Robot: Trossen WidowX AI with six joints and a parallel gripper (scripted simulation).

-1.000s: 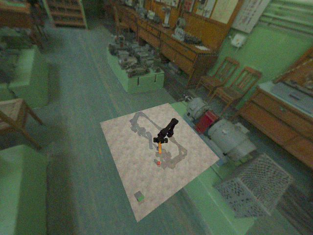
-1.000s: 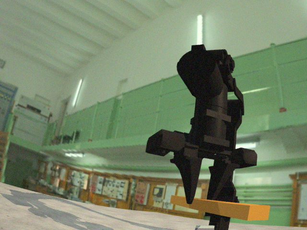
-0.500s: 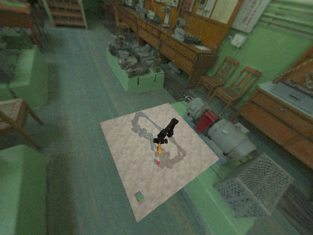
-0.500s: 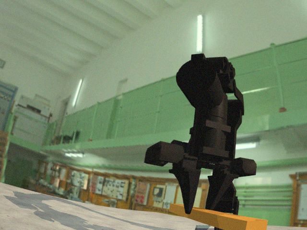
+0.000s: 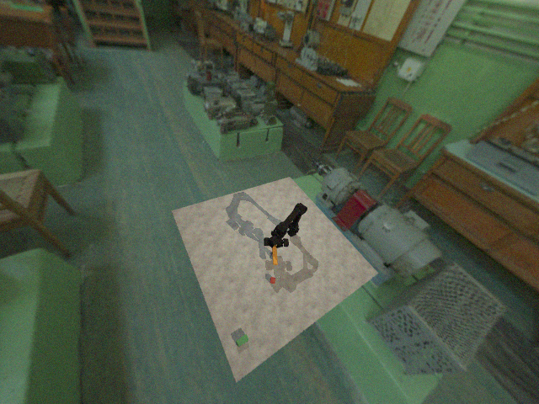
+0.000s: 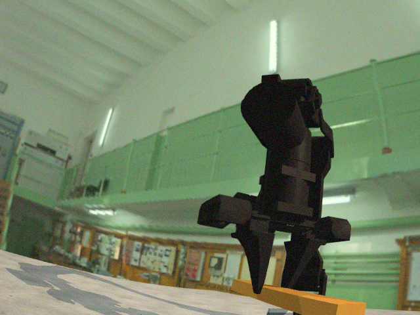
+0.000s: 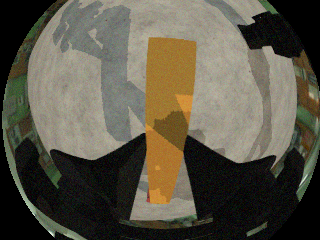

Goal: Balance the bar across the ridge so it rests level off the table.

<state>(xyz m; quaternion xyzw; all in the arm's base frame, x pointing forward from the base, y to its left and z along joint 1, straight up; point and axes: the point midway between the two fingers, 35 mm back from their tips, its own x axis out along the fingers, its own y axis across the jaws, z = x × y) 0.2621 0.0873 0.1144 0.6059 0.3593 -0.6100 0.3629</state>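
The orange bar lies 1 cm ahead of my gripper tip and 2 cm to the left of it. From my gripper tip the other things lie so: red ball (13 cm ahead, 20 cm to the left, 6 cm below).
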